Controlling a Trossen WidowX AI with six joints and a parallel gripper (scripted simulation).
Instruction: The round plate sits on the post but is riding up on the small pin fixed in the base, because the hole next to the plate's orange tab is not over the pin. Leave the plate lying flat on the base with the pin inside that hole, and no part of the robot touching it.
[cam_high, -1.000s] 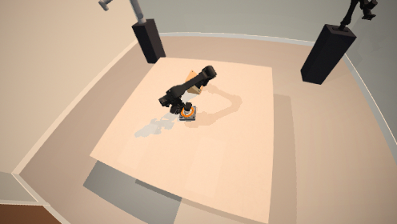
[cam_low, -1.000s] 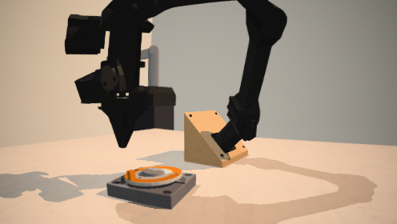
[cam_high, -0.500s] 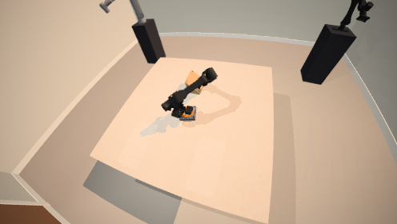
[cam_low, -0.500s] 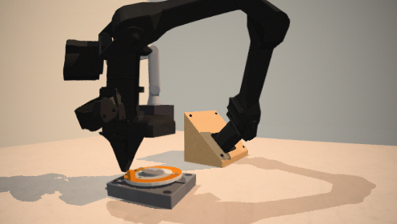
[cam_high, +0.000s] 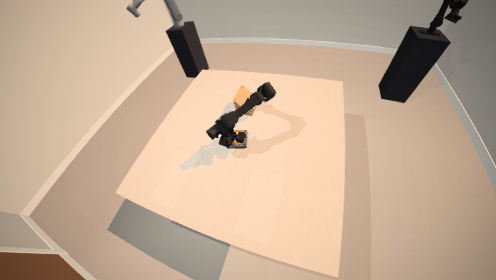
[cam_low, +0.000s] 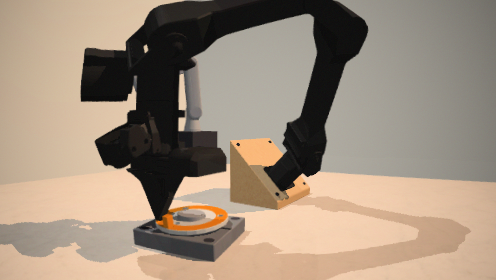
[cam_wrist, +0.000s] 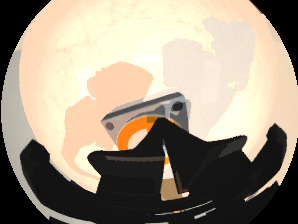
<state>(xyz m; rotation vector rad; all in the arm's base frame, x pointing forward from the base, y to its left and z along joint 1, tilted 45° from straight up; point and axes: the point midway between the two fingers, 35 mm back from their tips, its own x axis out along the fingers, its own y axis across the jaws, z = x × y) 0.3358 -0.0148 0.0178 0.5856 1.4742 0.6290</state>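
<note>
Right now the dark grey square base is 5 cm behind my gripper tip, 1 cm to the left of it and 2 cm below it.
</note>
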